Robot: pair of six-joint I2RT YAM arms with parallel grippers.
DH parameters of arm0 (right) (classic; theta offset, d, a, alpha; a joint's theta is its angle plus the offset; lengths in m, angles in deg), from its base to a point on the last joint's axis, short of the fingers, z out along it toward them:
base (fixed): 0 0 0 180
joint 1: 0 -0.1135 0.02 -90
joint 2: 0 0 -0.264 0
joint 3: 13.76 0 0.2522 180
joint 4: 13.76 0 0.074 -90
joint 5: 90 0 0 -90
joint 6: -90 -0.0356 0 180
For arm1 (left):
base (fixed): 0 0 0 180
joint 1: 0 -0.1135 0.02 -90
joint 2: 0 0 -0.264 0
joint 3: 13.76 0 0.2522 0
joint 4: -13.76 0 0.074 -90
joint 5: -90 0 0 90
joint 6: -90 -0.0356 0 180
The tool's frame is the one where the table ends.
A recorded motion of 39 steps. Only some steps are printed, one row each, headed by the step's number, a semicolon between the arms.
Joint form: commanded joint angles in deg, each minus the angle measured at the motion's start. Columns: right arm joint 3, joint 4, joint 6, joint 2, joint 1, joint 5; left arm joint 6, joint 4, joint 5, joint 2, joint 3, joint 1.
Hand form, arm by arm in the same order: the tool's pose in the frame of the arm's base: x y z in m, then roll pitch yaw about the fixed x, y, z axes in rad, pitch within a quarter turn. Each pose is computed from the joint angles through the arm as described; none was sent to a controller.
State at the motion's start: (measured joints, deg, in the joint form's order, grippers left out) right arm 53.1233 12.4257 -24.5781 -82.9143 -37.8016 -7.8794; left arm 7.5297 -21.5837 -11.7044 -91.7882 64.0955 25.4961
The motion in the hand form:
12: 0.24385 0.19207 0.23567 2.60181 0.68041 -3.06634; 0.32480 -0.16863 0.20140 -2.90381 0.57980 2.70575
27: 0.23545 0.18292 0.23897 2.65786 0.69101 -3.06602; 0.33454 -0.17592 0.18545 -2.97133 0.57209 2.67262
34: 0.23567 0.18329 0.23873 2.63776 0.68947 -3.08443; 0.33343 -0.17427 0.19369 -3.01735 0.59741 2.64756
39: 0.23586 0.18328 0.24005 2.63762 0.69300 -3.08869; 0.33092 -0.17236 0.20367 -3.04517 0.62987 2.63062
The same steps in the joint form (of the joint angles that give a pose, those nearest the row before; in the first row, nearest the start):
12: 0.56 0.93 -0.73 0.27 0.48 0.01; -6.49 -2.42 -1.25 -8.50 3.66 0.69
27: -0.71 3.39 -0.29 3.12 0.53 3.09; -7.57 -0.39 1.92 -12.29 4.73 1.32
34: -0.93 2.69 -1.09 3.12 0.53 2.78; -8.75 -0.45 3.77 -10.95 4.75 1.35
39: -0.74 2.78 -1.17 3.20 0.53 3.04; -9.50 -0.18 4.75 -9.13 4.46 1.36

